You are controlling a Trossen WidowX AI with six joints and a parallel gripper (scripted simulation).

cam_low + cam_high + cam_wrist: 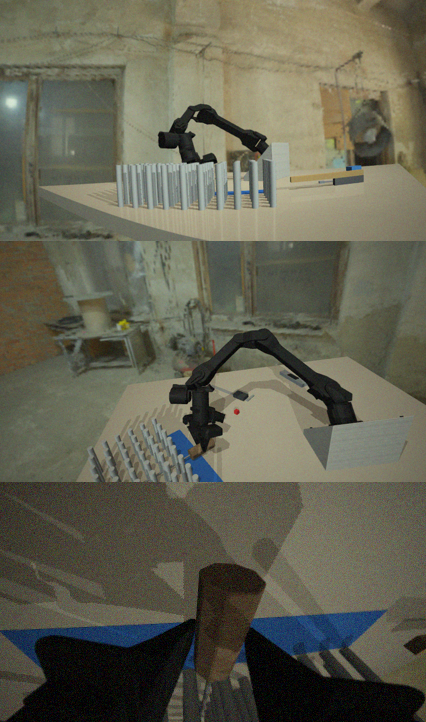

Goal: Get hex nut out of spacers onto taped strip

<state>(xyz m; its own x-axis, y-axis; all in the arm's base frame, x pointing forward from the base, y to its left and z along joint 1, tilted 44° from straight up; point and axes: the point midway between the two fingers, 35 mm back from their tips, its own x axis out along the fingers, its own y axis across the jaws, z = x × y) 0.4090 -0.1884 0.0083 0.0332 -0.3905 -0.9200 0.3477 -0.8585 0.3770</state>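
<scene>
The blue taped strip lies 30 mm ahead of my gripper tip, 60 mm to the left of it and 20 mm below it. The rest, counted from my gripper tip: small red cube (170 mm behind, 170 mm to the right, 10 mm below); then grey flat block (520 mm behind, 340 mm to the right).
</scene>
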